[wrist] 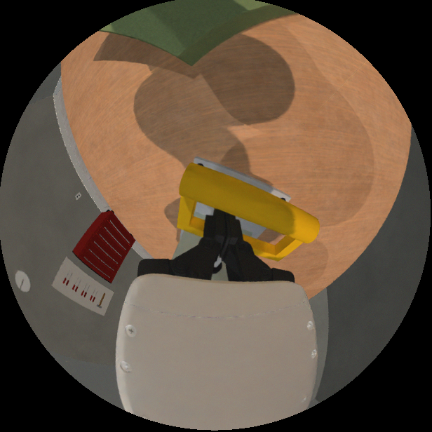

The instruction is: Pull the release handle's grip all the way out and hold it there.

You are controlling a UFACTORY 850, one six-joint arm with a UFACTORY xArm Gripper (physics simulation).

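The release handle's yellow grip is a thick bar that runs slantwise across the middle of the wrist view, with a yellow frame behind it. A grey metal plate with dark screws shows along the grip's far side, mostly hidden by the bar. My gripper is shut, with nothing between its fingers. Its black fingertips reach into the opening of the yellow frame, behind the bar, and their ends are hidden under the bar.
A green object stands at the top of the view, over the round wooden table top. A red slotted block and a white card with small tool pictures lie at the lower left, beyond the table's pale edge.
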